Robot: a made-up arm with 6 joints.
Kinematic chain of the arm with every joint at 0, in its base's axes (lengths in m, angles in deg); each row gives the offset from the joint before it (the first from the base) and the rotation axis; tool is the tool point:
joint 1: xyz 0 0 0.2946 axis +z
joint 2: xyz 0 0 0 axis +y
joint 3: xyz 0 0 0.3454 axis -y
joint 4: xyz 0 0 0 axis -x
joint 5: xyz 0.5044 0 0 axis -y
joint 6: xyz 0 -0.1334 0 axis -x
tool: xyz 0 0 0
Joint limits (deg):
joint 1: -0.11..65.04
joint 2: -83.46..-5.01
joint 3: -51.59..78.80
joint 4: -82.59..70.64
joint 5: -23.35..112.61
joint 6: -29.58..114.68
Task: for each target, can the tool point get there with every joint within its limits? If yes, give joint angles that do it. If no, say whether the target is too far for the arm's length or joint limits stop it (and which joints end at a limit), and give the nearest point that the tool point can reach.
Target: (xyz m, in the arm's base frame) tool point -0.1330 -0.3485 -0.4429
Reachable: no: joint limits stop it (at a limit: joint 1, joint 2, joint 3) | nearest point 0.2273 -0.0528 0.1880 | short by 0.784 m
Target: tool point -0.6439 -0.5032 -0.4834
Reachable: no: too far | nearest point -0.6800 -0.5314 0.3678 | short by 0.852 m
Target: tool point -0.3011 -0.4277 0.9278
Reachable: yes | joints 42.00 -60.61 46.28 29.28 77.83 80.61
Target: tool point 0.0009 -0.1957 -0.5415
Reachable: no: joint limits stop it (at a limit: joint 1, joint 2, joint 3) | nearest point 0.2224 -0.0326 0.1833 | short by 0.775 m
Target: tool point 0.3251 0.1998 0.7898
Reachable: yes | joints 47.27 -19.48 -9.63 39.31 4.17 6.01
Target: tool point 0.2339 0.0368 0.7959
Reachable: yes | joints 39.85 -43.53 -20.09 24.23 95.45 12.13
